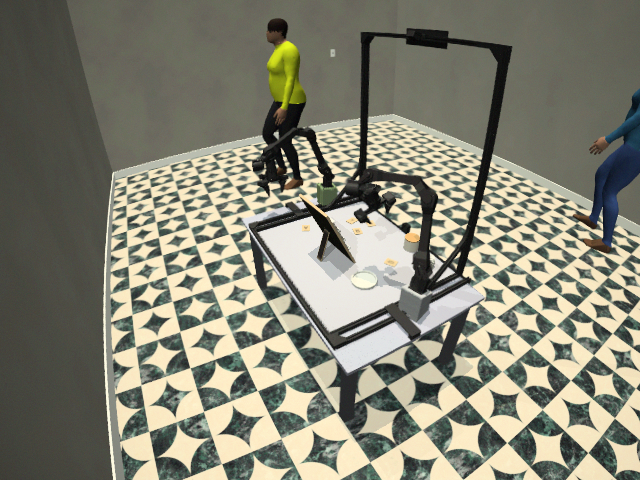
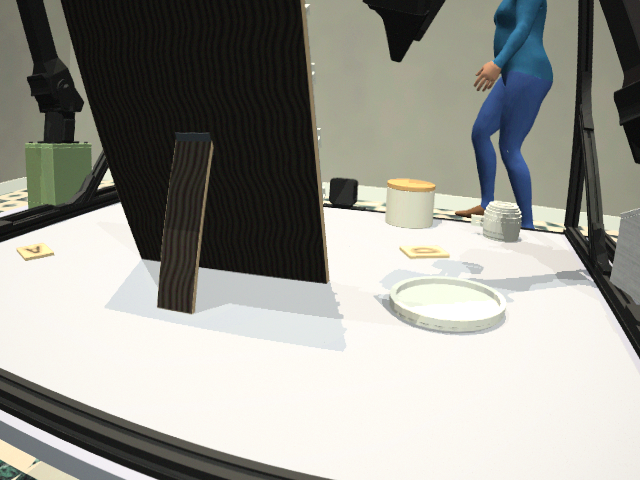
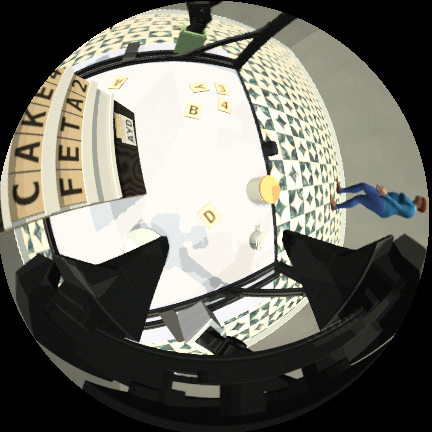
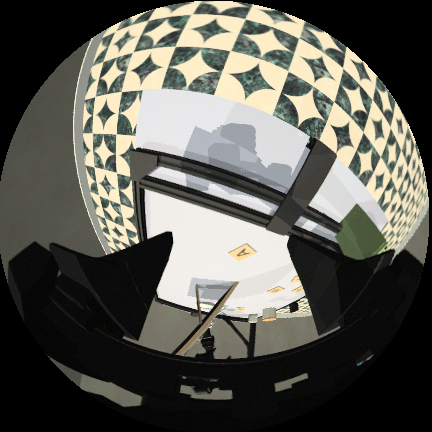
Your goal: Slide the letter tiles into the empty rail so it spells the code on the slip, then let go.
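Pixels of known places: left gripper, fingertip midpoint: (image 1: pixel 378 218) (image 2: pixel 406 50) (image 3: pixel 226 239) (image 4: pixel 222 351); right gripper, fingertip midpoint: (image 1: pixel 275 194) (image 4: pixel 232 239); left arm's base, origin of the base link: (image 1: pixel 417 289) (image 3: pixel 207 337); right arm's base, origin of the base link: (image 1: pixel 327 185) (image 2: pixel 58 143) (image 3: pixel 194 29).
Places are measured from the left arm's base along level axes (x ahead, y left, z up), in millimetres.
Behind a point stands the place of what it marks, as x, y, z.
The slanted board (image 1: pixel 330 230) {474, 13, 76} (image 2: pixel 248 113) {473, 8, 64} carries rails with CAKE4 and FETA2 tiles; below FETA2 a pale rail (image 3: pixel 106 145) {502, -56, -12} shows no tiles. A slip (image 3: pixel 130 131) {554, -109, -97} reads AYD; I cannot tell if more follows. Tiles lie flat: D (image 3: pixel 209 216) {261, -196, -116} (image 1: pixel 390 262) {263, -192, -115} (image 2: pixel 424 251) {264, -192, -116} right of the board, B (image 3: pixel 193 110) {559, -295, -116} (image 1: pixel 357 231) {559, -291, -115}, Y (image 3: pixel 199 87) {651, -359, -116}, 3 (image 3: pixel 221 88) {636, -440, -116} and 4 (image 3: pixel 224 105) {556, -408, -116} grouped, A (image 3: pixel 118 82) {791, -125, -116} (image 4: pixel 242 252) {799, -123, -116} (image 1: pixel 306 227) {796, -126, -116} behind the board. My left gripper (image 1: pixel 375 208) {312, -129, 144} (image 3: pixel 226 239) {312, -129, 144} is open, above the table beyond the board's front. My right gripper (image 1: pixel 275 189) {1004, -87, 36} (image 4: pixel 232 239) {1004, -87, 36} is open, high over the table's left end.
A round pale dish (image 1: pixel 364 280) {271, 2, -112} (image 2: pixel 447 302) {275, -1, -112} lies near the board. A canister with an orange lid (image 2: pixel 410 204) {263, -333, -80} (image 3: pixel 263 189) {266, -346, -52}, a ribbed cup (image 2: pixel 501 222) {124, -276, -89} (image 3: pixel 260 240) {131, -289, -70} and a black block (image 2: pixel 343 192) {364, -466, -91} stand along the edge. A black frame (image 1: pixel 490 129) {-46, -326, 607} rises there.
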